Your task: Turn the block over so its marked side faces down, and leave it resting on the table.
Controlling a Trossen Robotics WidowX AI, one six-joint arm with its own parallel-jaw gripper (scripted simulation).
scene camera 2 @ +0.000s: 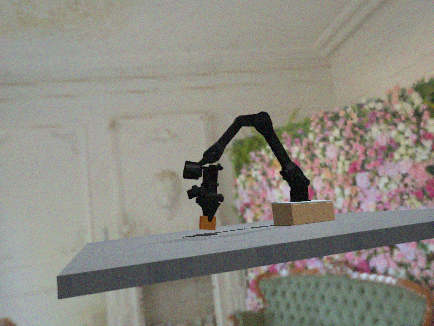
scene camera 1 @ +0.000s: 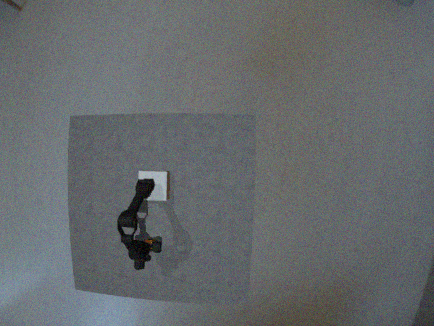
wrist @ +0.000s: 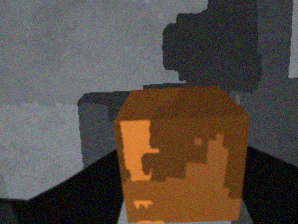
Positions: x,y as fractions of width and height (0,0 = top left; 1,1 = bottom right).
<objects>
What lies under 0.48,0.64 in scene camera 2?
The gripper.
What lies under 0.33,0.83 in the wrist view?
The gripper.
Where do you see an orange block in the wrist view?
0.60,0.66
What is the gripper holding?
An orange block.
</objects>
